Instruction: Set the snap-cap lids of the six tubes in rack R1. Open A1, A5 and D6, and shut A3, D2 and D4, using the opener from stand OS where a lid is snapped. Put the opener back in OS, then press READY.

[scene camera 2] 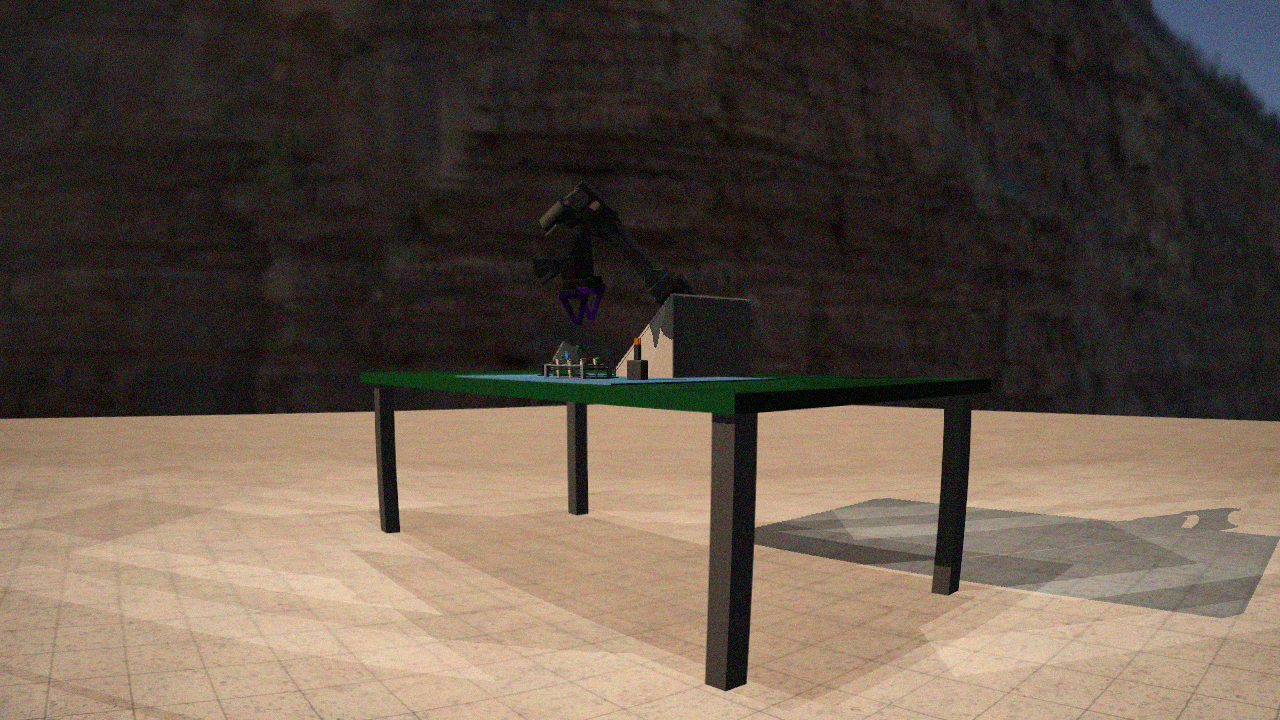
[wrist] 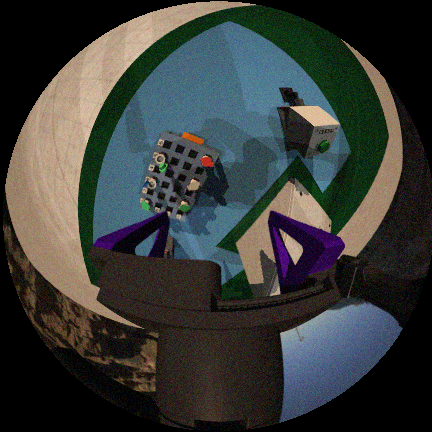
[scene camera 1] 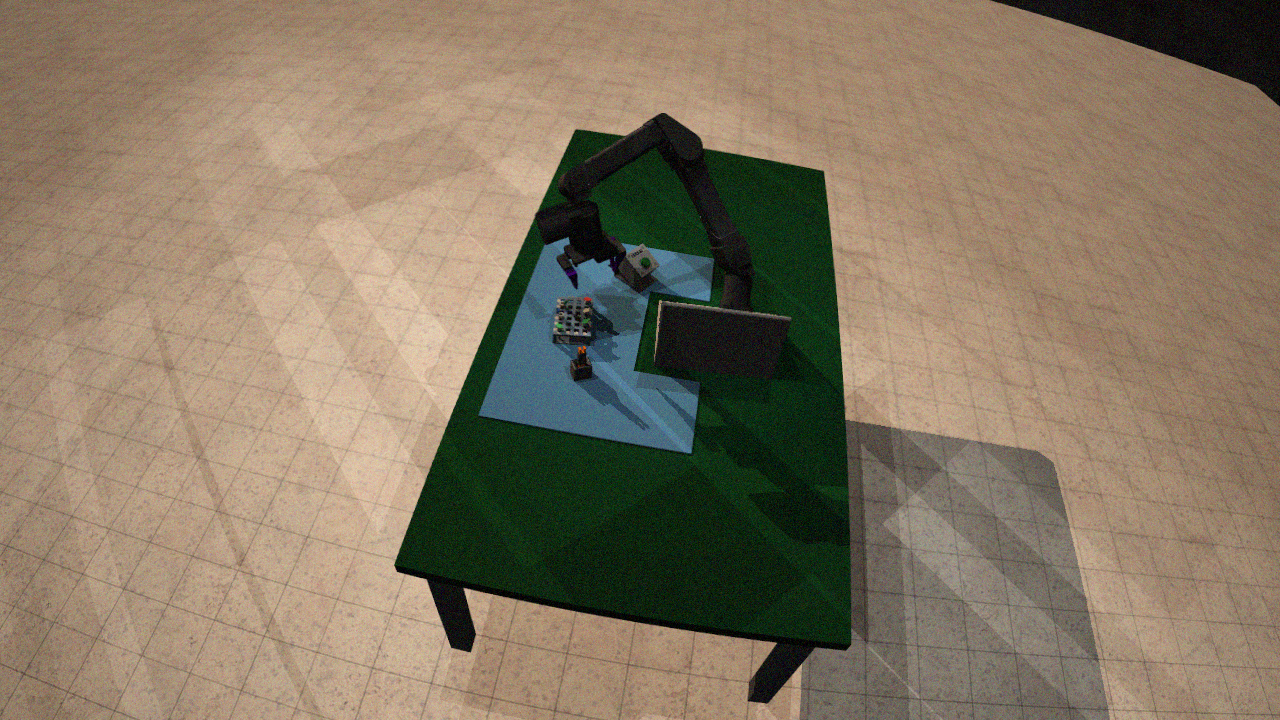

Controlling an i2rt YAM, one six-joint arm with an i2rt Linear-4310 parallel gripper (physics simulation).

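Seen in the pictures: gripper, fingertip midpoint: (scene camera 2: 584, 322) (wrist: 218, 216) (scene camera 1: 595, 279); arm's base, origin of the base link: (scene camera 2: 696, 326) (scene camera 1: 734, 310).
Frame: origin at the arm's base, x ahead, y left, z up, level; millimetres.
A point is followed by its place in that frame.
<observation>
The rack R1 (scene camera 1: 561, 339) @[x 377, y 71, z -116 mm] (wrist: 170, 134) @[x 399, y -41, z -89 mm] stands on the blue mat and holds six tubes. In the wrist view, pale rings show by a green lid (wrist: 163, 168) @[x 383, y -3, z -65 mm] and a blue lid (wrist: 145, 184) @[x 395, y 28, z -65 mm] on its left side; these two look open. Another green lid (wrist: 145, 205) @[x 382, y 67, z -76 mm] is at the lower left. A red lid (wrist: 207, 161) @[x 338, y -37, z -76 mm], a beige top (wrist: 194, 184) @[x 334, y 0, z -76 mm] and a green lid (wrist: 184, 206) @[x 328, y 38, z -74 mm] are on the right side; their exact states are unclear. The orange-tipped opener (scene camera 1: 581, 352) @[x 312, y 168, z -44 mm] (scene camera 2: 637, 342) @[x 316, y 171, z -42 mm] stands upright in stand OS (scene camera 1: 580, 368) @[x 310, y 181, z -80 mm] (scene camera 2: 637, 369) @[x 325, y 182, z -97 mm]. My gripper (scene camera 1: 597, 274) @[x 321, y -15, z 5 mm] (scene camera 2: 584, 320) @[x 321, y -15, z 5 mm] (wrist: 218, 216) @[x 321, y -15, z 5 mm] is open and empty above the mat.
The READY box (scene camera 1: 636, 271) @[x 241, y -147, z -61 mm] (wrist: 307, 131) @[x 267, y -164, z -50 mm] with its green button (scene camera 1: 645, 262) @[x 223, y -173, z -49 mm] (wrist: 324, 146) @[x 226, y -176, z -47 mm] stands beyond the rack. A tall panel (scene camera 1: 720, 342) @[x 23, y 87, z -23 mm] (scene camera 2: 711, 335) @[x 31, y 87, z -23 mm] stands on the green table (scene camera 1: 626, 528) @[x 150, y 525, z -121 mm] (scene camera 2: 680, 396) @[x 555, y 585, z -130 mm], near the arm's base and the mat's notch.
</observation>
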